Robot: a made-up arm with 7 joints.
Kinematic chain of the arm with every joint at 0, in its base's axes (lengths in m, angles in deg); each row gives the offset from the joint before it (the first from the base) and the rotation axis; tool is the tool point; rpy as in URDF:
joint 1: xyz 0 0 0 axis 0.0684 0.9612 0.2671
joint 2: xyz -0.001 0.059 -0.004 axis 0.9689 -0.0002 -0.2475
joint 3: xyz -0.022 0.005 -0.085 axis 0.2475 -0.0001 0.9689
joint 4: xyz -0.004 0 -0.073 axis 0.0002 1 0
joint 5: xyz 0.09 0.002 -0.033 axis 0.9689 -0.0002 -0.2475
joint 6: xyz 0.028 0 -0.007 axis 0.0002 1 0
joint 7: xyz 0.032 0 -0.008 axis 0.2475 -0.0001 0.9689
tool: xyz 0 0 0 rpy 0 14.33 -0.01
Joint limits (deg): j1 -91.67..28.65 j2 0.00..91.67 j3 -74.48..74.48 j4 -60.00..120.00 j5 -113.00..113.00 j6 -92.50..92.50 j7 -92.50..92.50
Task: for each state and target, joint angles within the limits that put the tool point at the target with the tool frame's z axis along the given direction. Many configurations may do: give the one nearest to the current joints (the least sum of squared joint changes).
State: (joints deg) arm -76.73 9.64 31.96 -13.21 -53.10 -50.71 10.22
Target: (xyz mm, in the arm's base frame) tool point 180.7 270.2 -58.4 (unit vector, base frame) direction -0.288 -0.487 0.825
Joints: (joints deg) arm -29.59 47.00 34.88 27.34 -13.62 -18.23 10.22
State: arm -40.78 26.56 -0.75 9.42 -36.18 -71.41 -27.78
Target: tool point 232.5 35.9 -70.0 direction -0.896 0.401 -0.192
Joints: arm -49.43 6.86 -9.67 15.32 -40.78 -84.26 -27.78
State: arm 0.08 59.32 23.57 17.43 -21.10 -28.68 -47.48
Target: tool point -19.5 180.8 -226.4 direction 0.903 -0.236 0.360
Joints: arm 28.65 44.10 -16.41 9.48 -28.12 7.55 -47.48
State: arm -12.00 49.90 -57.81 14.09 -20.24 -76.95 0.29
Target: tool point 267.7 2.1 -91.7 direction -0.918 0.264 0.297
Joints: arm -69.18 19.08 -43.78 52.19 5.85 -80.63 0.29
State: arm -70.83 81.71 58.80 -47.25 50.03 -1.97 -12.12
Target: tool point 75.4 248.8 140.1 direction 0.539 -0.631 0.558
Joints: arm -66.71 68.58 54.92 -1.02 70.93 17.43 -12.12
